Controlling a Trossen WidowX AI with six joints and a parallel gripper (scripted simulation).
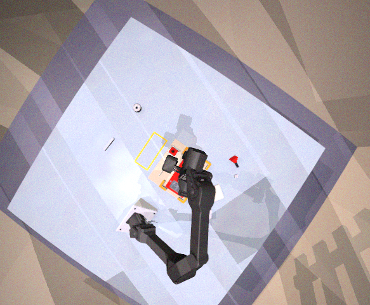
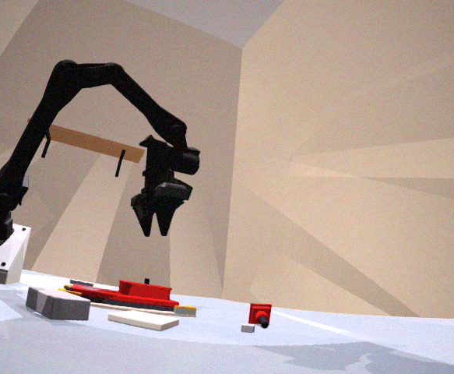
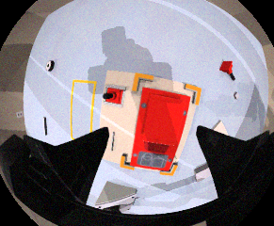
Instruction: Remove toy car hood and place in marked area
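My gripper tip is now 120 mm above the red hood, 30 mm to the left of it and 10 mm past it. The rest, counted from my gripper tip: thin bar 370 mm to the left, 190 mm behind, 150 mm below; beige plate 210 mm to the right, 150 mm below, 20 mm behind.
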